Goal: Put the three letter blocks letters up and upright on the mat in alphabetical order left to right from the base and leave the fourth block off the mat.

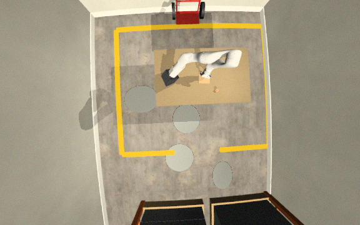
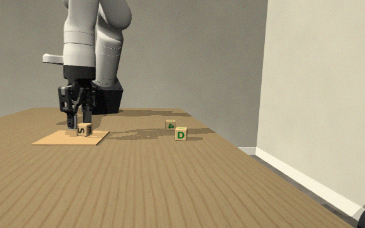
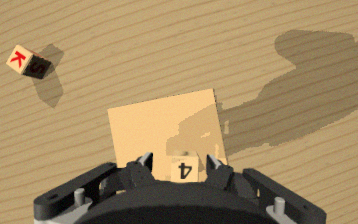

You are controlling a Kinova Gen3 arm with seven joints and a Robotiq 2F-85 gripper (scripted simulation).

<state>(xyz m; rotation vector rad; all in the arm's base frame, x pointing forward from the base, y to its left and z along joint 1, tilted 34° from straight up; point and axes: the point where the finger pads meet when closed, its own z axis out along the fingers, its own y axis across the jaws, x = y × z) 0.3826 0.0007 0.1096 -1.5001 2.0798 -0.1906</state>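
The tan mat is 40 mm below my hand, 10 mm to the right of it and 10 mm ahead of it.
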